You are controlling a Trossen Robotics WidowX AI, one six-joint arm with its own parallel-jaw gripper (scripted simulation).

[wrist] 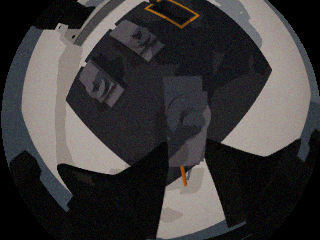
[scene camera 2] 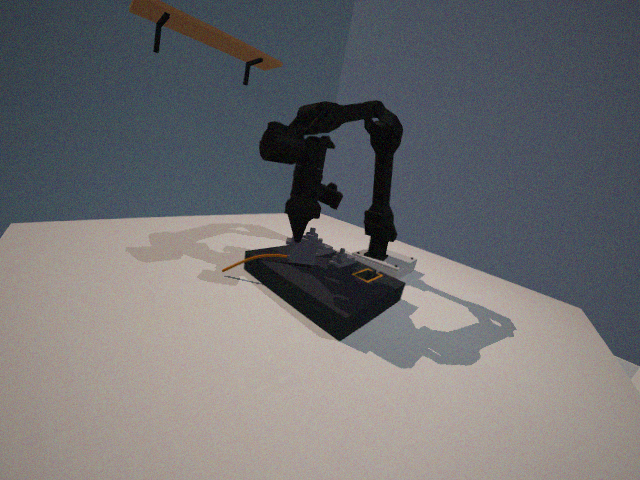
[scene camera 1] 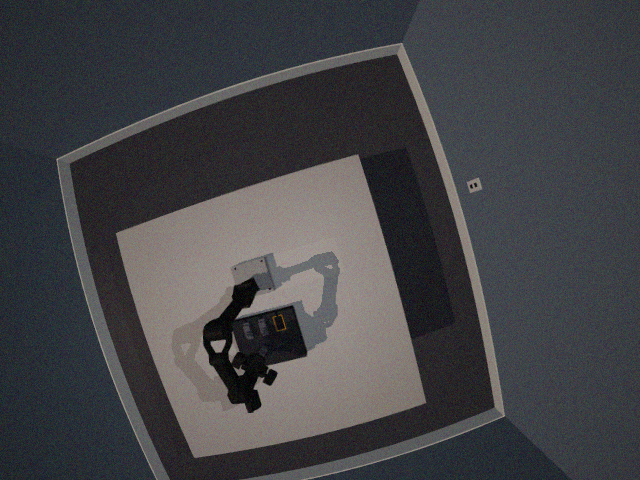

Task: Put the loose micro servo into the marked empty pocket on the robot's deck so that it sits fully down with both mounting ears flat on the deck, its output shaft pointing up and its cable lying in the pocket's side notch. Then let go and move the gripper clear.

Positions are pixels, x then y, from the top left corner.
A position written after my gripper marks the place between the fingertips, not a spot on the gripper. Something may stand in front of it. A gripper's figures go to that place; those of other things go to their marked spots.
My gripper (wrist: 185, 145) is 0.10 m from the lens. A micro servo (wrist: 187, 112) is 0.06 m from the lens. A dark deck (wrist: 234, 71) is 0.17 m from the lens. The marked spots on the micro servo and the dark deck are 0.13 m apart.
